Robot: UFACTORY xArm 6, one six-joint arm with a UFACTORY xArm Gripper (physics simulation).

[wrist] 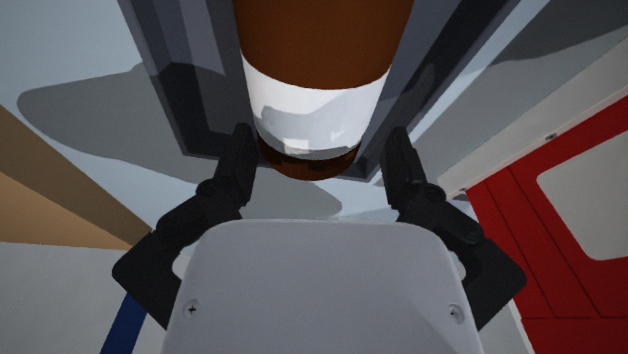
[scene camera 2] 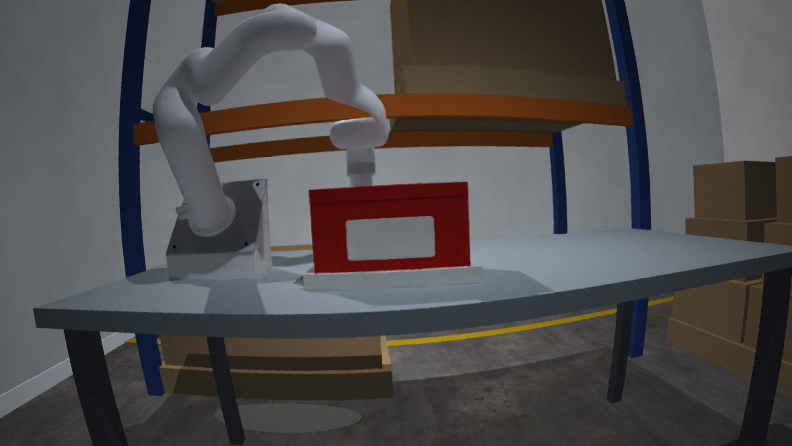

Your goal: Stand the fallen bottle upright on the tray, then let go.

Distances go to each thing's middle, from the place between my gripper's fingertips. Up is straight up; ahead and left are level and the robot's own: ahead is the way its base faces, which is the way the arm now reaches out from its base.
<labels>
My hand is 6 cm short of the brown bottle (wrist: 314, 81), 1 cm to the right of it and 2 cm above it.
</labels>
